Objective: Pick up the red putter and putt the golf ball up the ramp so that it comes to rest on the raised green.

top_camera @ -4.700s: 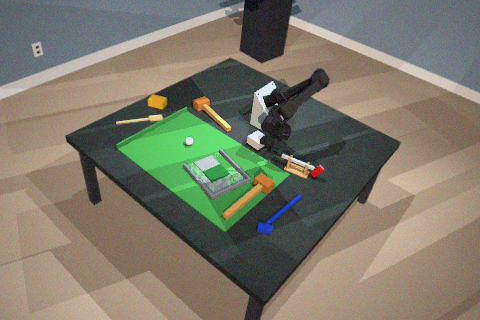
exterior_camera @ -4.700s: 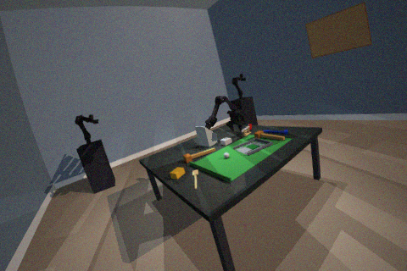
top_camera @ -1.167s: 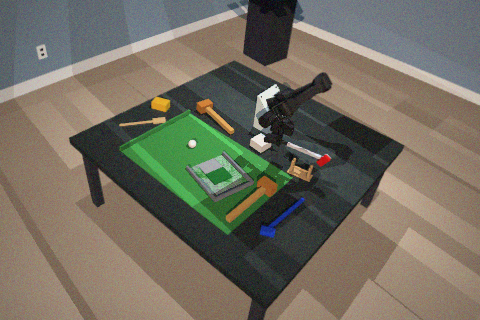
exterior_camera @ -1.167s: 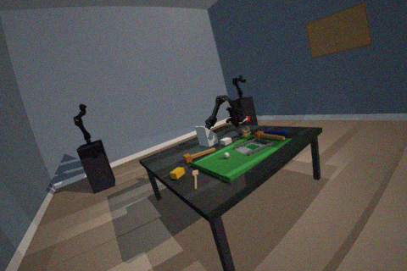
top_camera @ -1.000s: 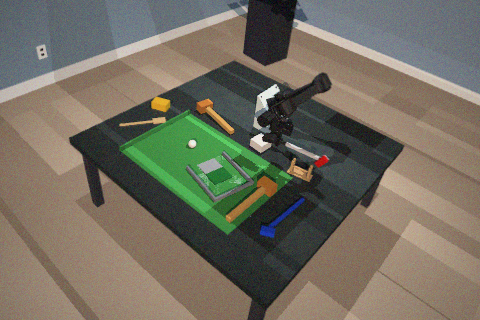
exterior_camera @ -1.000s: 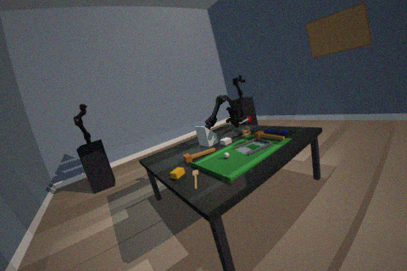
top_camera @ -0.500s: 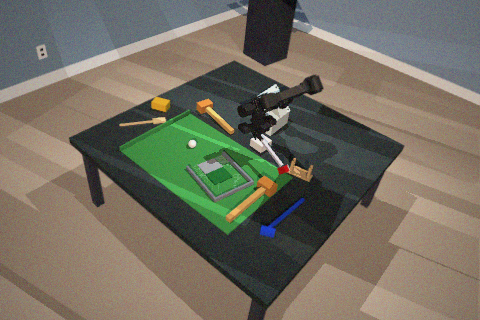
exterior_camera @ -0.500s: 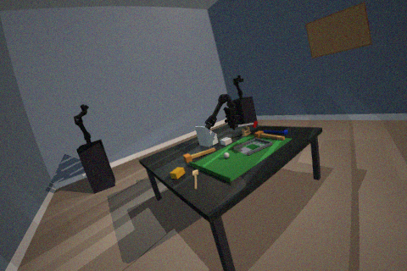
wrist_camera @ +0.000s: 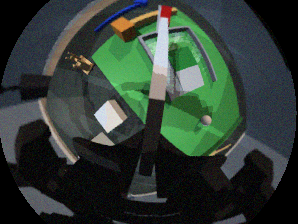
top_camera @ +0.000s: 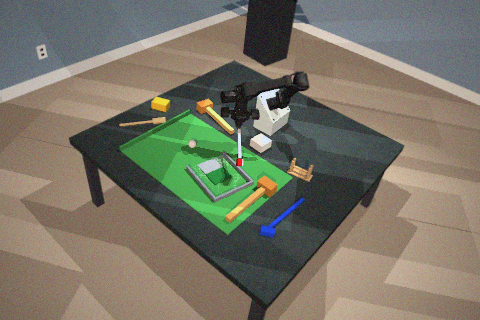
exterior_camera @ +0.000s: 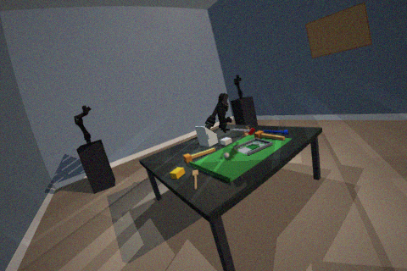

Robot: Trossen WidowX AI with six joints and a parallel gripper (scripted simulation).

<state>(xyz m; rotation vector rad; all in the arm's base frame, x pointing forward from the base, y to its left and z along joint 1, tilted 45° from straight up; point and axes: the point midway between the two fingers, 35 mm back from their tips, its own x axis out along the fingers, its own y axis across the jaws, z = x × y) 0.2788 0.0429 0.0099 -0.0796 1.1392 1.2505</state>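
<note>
My gripper tip is 90 mm to the right of the red putter and 70 mm short of it. Round my gripper tip: wooden stand 330 mm to the left, 130 mm behind, 110 mm below; then white golf ball 170 mm ahead, 140 mm to the right, 120 mm below; then white block 120 mm below, 120 mm behind, 60 mm to the left.
</note>
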